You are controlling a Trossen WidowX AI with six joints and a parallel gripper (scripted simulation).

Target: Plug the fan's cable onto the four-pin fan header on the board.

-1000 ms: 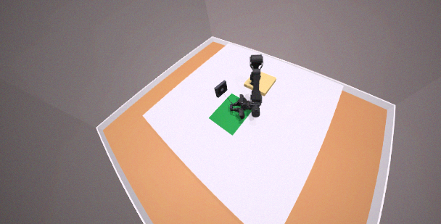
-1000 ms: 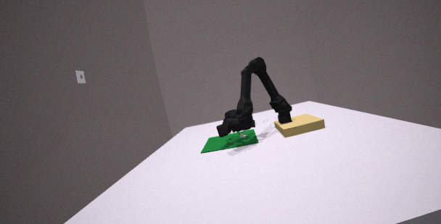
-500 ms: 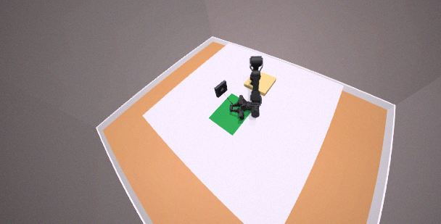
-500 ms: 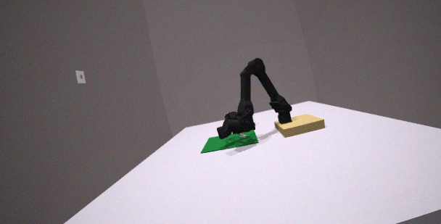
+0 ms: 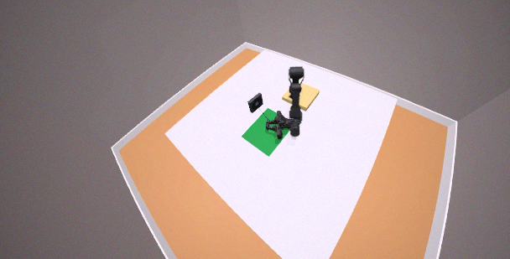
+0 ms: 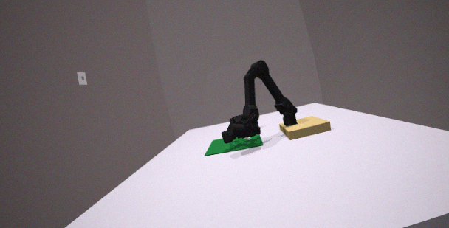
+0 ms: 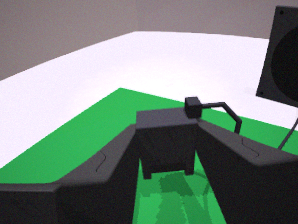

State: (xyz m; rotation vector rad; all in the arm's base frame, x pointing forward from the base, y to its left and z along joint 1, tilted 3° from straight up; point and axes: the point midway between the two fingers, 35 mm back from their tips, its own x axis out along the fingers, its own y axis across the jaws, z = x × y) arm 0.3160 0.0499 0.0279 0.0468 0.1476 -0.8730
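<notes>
Right now the green board is 1 cm to the left of my gripper tip and 7 cm below it. The rest, counted from my gripper tip: black fan: 9 cm behind, 19 cm to the right; then white four-pin fan header: 8 cm behind, 1 cm to the right, 6 cm below; then black fan plug: 1 cm below.
</notes>
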